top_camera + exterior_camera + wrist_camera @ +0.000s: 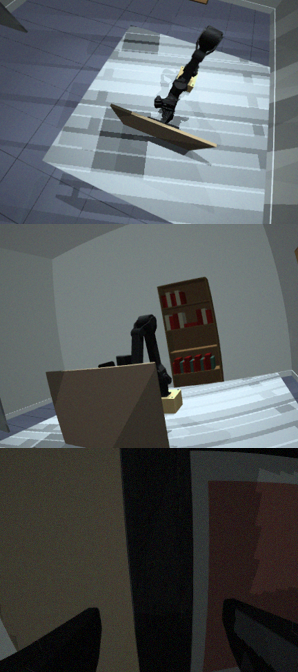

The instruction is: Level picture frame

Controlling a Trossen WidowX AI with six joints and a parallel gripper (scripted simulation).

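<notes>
The picture frame lies 5 cm below my gripper tip and 1 cm ahead of it. From my gripper tip the other things lie so: tan wall panel (7 cm below, 2 cm ahead, 1 cm to the right).
</notes>
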